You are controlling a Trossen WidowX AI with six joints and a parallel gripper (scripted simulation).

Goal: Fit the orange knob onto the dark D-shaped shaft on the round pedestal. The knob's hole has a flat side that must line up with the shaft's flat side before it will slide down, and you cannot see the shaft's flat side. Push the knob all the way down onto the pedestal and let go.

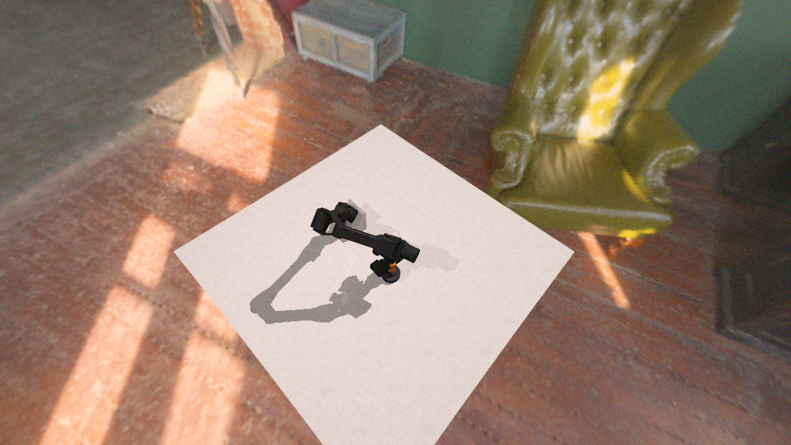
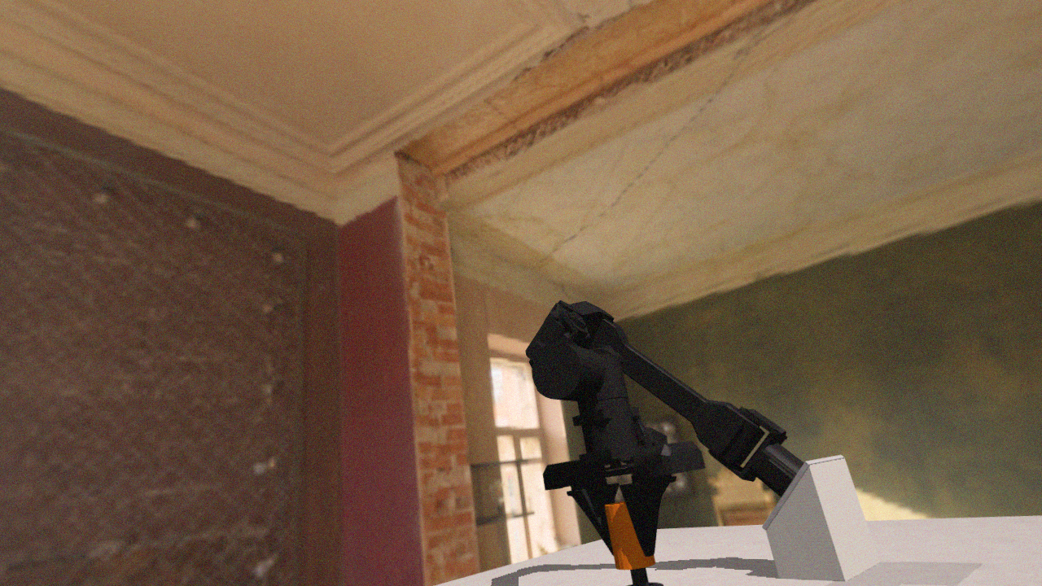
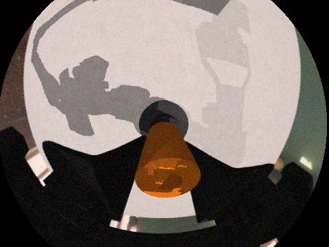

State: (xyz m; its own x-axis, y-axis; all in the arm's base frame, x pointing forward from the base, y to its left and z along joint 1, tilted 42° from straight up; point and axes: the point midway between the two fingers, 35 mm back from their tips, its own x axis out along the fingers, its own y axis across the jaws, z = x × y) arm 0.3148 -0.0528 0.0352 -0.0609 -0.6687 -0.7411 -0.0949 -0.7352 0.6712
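My gripper tip is now 20 mm below the orange knob. The rest, counted from my gripper tip: D-shaped shaft (40 mm below).
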